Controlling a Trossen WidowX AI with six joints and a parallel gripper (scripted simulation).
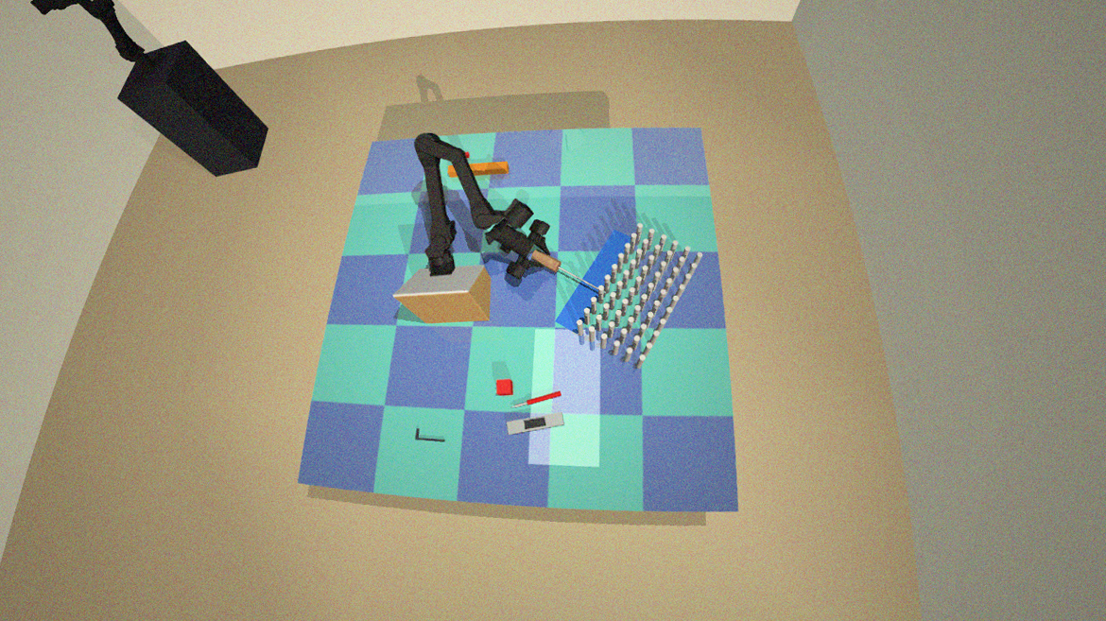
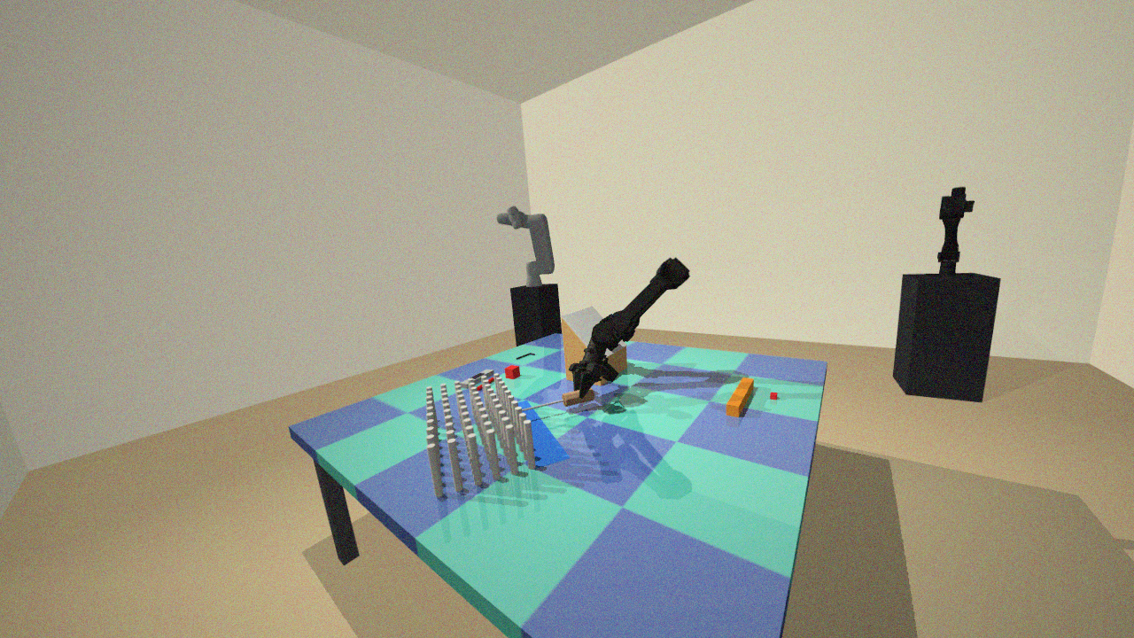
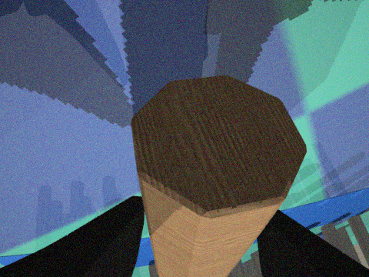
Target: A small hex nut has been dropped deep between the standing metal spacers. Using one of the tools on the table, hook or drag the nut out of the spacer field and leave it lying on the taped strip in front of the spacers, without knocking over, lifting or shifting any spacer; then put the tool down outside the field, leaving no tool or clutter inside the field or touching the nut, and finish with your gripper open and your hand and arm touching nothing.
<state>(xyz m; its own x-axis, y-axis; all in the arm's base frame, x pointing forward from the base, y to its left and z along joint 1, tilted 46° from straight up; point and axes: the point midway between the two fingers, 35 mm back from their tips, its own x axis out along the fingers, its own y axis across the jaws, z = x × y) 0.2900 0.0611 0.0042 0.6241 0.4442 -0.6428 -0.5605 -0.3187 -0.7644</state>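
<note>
Right now the blue taped strip is 15 cm ahead of my gripper tip, 6 cm to the right of it and 4 cm below it. Round my gripper tip: orange block (41 cm to the left, 22 cm behind, 2 cm below); wooden-handled pick (8 cm ahead, 6 cm to the right); red-handled tool (43 cm to the right, 9 cm behind, 3 cm below).
</note>
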